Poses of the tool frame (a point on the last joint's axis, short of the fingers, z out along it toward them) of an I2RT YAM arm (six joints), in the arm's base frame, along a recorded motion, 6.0 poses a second.
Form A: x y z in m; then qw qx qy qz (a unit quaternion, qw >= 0).
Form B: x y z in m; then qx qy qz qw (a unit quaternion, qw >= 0). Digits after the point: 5 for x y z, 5 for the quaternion.
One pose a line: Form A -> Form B
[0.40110 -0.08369 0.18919 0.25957 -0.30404 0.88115 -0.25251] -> [0.40110 -0.08369 0.18919 -0.30404 0.88115 -0.25251 0.25957]
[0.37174 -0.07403 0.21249 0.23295 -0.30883 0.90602 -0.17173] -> [0.37174 -0.07403 0.21249 -0.30883 0.90602 -0.17173 0.23295]
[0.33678 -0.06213 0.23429 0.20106 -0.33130 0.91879 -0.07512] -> [0.33678 -0.06213 0.23429 -0.33130 0.91879 -0.07512 0.20106]
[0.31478 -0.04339 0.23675 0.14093 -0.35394 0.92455 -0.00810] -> [0.31478 -0.04339 0.23675 -0.35394 0.92455 -0.00810 0.14093]
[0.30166 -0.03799 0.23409 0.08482 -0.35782 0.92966 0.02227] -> [0.30166 -0.03799 0.23409 -0.35782 0.92966 0.02227 0.08482]
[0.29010 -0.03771 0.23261 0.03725 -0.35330 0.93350 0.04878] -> [0.29010 -0.03771 0.23261 -0.35330 0.93350 0.04878 0.03725]
